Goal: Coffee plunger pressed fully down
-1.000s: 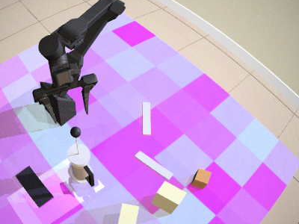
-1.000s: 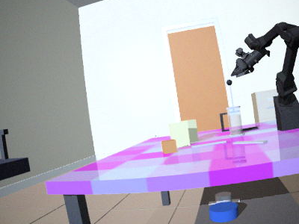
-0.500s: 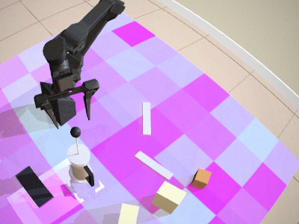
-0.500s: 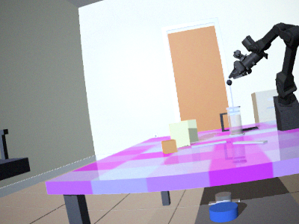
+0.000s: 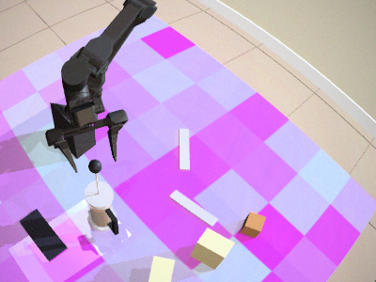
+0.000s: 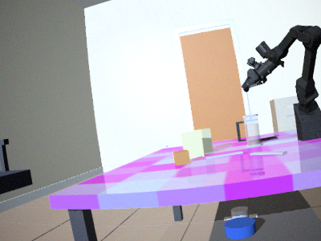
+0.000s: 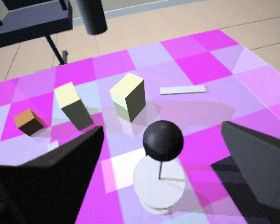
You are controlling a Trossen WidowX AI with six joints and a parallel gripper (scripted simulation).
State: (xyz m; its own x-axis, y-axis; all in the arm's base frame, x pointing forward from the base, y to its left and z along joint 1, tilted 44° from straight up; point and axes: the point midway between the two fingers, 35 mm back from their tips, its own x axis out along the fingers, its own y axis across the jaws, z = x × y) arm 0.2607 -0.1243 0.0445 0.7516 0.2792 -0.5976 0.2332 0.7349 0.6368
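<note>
Now: gripper tip 1 cm short of the coffee press and 14 cm above it. Also, from my gripper tip: orange cube 26 cm ahead, 32 cm to the left, 25 cm below; then black flat block 5 cm behind, 19 cm to the right, 27 cm below.
</note>
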